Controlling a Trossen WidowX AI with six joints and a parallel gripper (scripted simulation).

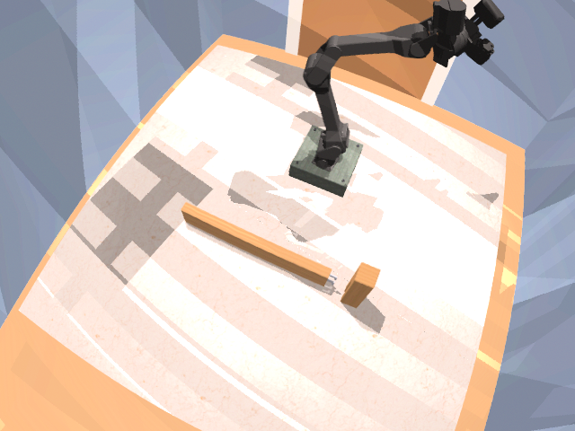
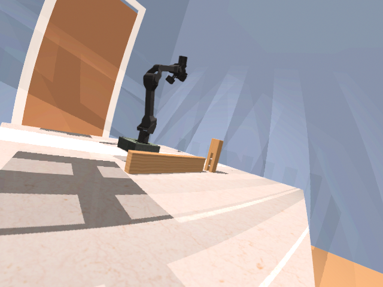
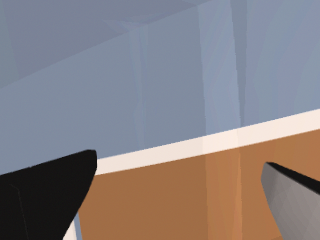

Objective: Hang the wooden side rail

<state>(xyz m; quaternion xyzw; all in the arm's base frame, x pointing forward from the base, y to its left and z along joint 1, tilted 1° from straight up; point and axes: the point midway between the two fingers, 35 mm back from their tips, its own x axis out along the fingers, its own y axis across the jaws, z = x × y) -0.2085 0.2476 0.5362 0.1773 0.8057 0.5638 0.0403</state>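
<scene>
My gripper tip is 55 cm short of the headboard post and 52 cm above it.
</scene>
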